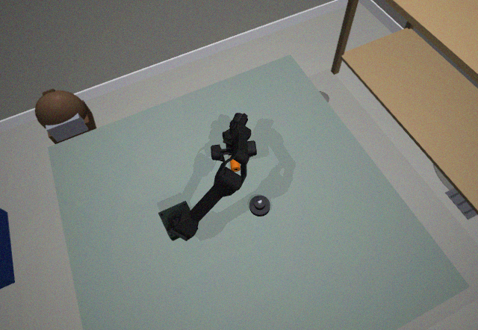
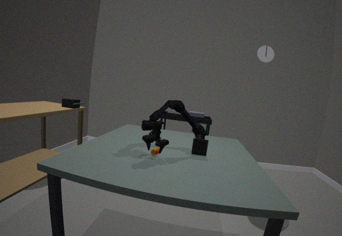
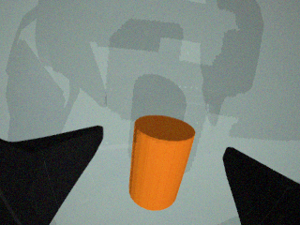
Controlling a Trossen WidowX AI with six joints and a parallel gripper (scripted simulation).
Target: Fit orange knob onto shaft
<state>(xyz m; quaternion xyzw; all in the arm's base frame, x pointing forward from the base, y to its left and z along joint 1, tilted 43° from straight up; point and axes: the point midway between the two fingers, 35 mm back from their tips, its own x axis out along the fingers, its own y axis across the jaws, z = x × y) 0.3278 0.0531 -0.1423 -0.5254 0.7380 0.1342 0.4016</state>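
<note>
The orange knob lies right at my gripper tip. The rest, counted from my gripper tip: dark round pedestal: 30 mm behind, 230 mm to the right, 10 mm above.
</note>
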